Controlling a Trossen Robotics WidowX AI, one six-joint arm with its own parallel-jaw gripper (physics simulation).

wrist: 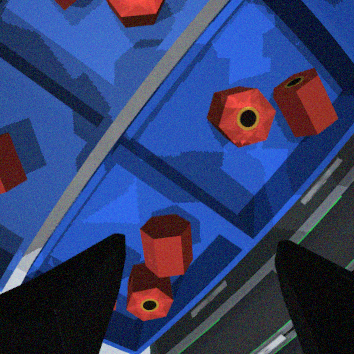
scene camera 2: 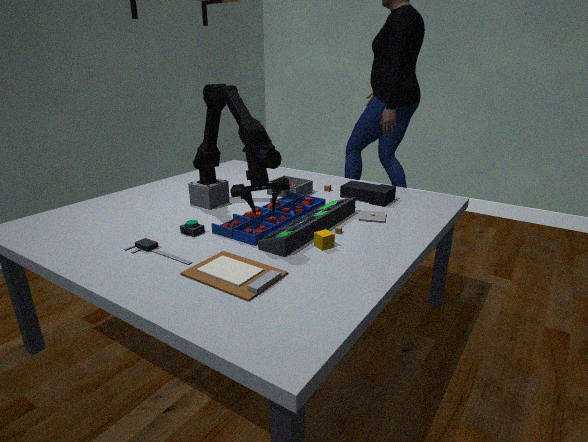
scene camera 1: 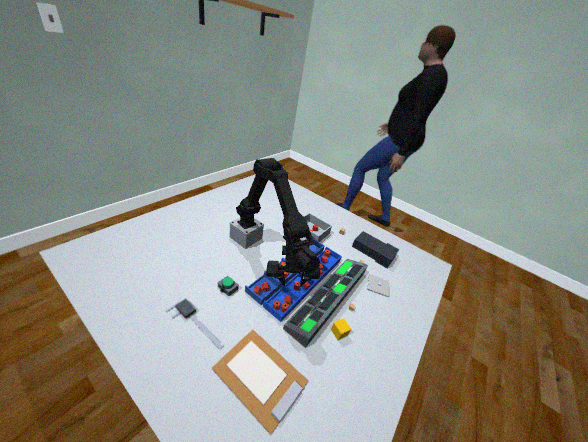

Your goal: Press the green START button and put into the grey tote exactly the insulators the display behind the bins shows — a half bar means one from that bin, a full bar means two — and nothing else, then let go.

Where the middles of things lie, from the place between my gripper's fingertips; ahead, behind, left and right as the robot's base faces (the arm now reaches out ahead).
The black box [scene camera 2: 381, 195] is 50 mm ahead of my hand, 530 mm to the left of it and 40 mm below it.
